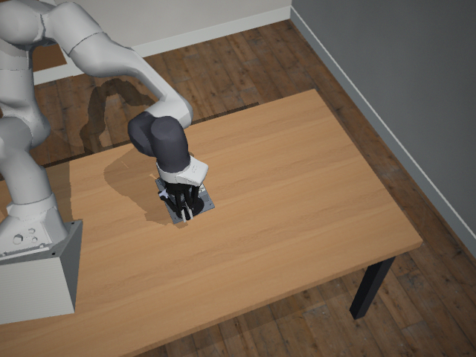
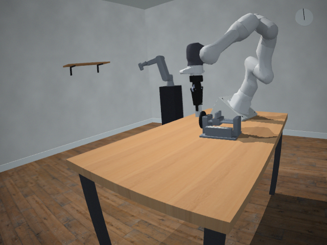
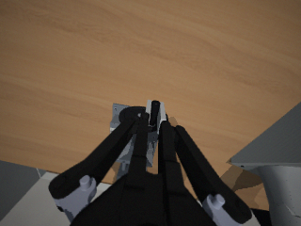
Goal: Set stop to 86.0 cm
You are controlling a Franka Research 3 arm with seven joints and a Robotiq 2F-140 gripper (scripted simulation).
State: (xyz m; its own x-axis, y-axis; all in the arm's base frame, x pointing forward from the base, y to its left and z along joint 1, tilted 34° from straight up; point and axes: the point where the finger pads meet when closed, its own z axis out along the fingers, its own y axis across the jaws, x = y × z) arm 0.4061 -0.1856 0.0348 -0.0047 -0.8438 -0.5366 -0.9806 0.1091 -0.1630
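Right now my hand is 1 cm short of the black handwheel, 2 cm to the right of it and 2 cm above it. Also, from my hand: sliding stop block 4 cm ahead, 13 cm to the left, 3 cm below.
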